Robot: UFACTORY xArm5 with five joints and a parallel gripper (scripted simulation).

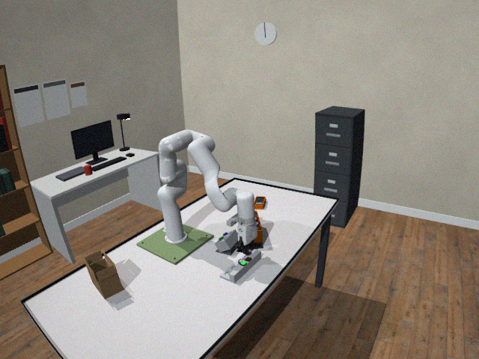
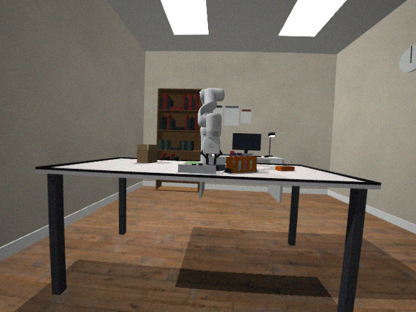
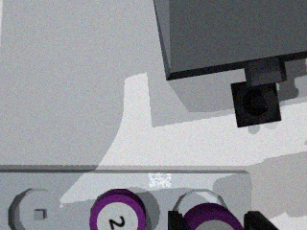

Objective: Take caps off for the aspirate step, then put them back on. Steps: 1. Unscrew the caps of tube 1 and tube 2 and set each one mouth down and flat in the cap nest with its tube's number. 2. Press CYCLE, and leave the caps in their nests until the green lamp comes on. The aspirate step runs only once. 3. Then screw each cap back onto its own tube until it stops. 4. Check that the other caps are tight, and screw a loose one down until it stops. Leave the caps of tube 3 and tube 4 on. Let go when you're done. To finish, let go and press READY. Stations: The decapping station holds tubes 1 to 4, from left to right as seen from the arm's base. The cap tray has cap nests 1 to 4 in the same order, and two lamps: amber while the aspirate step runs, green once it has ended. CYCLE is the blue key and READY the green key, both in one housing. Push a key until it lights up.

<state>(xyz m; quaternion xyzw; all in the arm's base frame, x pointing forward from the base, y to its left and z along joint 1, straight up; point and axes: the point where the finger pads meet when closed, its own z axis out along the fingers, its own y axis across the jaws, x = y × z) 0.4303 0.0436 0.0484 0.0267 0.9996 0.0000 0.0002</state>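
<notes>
Now: hand 3 cm past the cap 4, 14 cm to the right of it and 5 cm below it. From my hand the other things lie so: grey key housing (15 cm behind, 3 cm to the left, 1 cm below); purple cap marked 2 (5 cm to the right, 5 cm below); purple cap marked 1 (2 cm below).
</notes>
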